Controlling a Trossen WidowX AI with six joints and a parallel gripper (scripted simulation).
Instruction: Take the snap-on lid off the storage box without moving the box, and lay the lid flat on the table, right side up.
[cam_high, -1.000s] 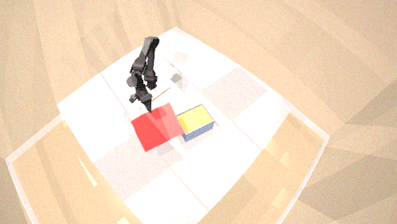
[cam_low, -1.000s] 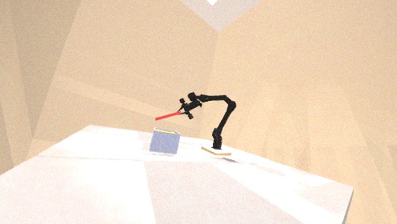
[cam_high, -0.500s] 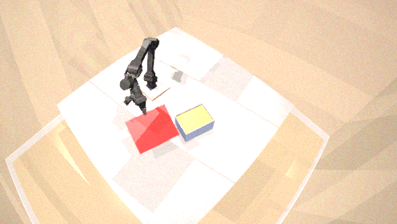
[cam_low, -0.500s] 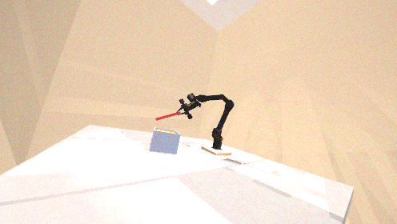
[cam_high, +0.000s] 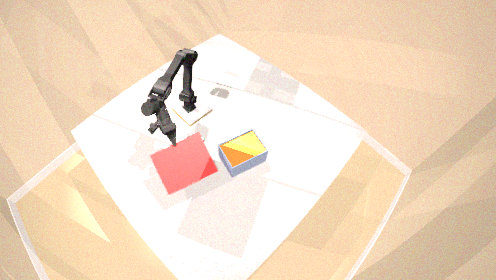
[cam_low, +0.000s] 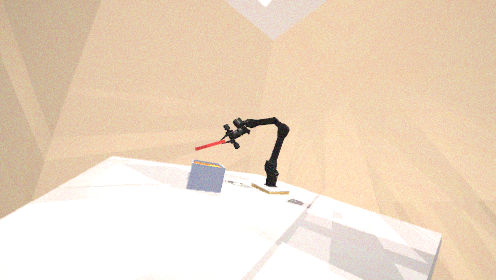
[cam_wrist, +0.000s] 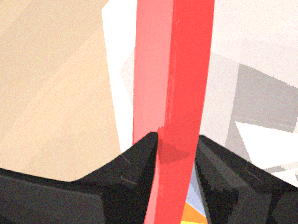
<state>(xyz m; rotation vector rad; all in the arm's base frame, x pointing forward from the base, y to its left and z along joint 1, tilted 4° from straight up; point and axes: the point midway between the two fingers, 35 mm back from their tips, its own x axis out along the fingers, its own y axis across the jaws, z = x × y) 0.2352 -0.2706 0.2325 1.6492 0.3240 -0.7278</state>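
My gripper tip is now 7 cm short of the red lid, 3 cm above it and 2 cm to the left of it. The rest, counted from my gripper tip: storage box (26 cm to the left, 18 cm below, 15 cm ahead).
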